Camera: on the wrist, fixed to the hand. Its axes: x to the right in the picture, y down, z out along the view.
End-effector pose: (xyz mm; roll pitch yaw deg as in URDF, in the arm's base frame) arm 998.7 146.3 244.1 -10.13 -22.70 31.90
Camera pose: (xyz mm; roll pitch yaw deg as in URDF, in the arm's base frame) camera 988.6 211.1 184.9 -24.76 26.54 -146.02
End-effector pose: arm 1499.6 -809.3 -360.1 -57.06 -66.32 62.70
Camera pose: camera 1542.0 -740.0 -394.8 31.06 67.24 -106.68
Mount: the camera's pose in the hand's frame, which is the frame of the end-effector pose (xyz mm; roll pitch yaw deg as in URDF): 0.8 70.8 -52.9 -35.72 4.12 -178.84
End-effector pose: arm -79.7 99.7 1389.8 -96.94 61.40 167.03
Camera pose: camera -11.7 146.7 1358.5 53.52 -62.78 -4.31
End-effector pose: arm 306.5 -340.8 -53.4 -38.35 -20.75 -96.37
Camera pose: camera 325.6 -374.1 -133.0 4.00 23.22 87.40
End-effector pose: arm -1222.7 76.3 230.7 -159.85 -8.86 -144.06
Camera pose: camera -1269.9 146.7 255.8 124.13 4.59 36.27
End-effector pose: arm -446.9 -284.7 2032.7 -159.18 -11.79 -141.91
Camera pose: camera -496.0 -215.2 2056.6 123.48 7.53 38.48
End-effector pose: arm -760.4 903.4 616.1 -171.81 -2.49 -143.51
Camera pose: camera -805.7 966.4 658.4 136.04 -1.75 35.93
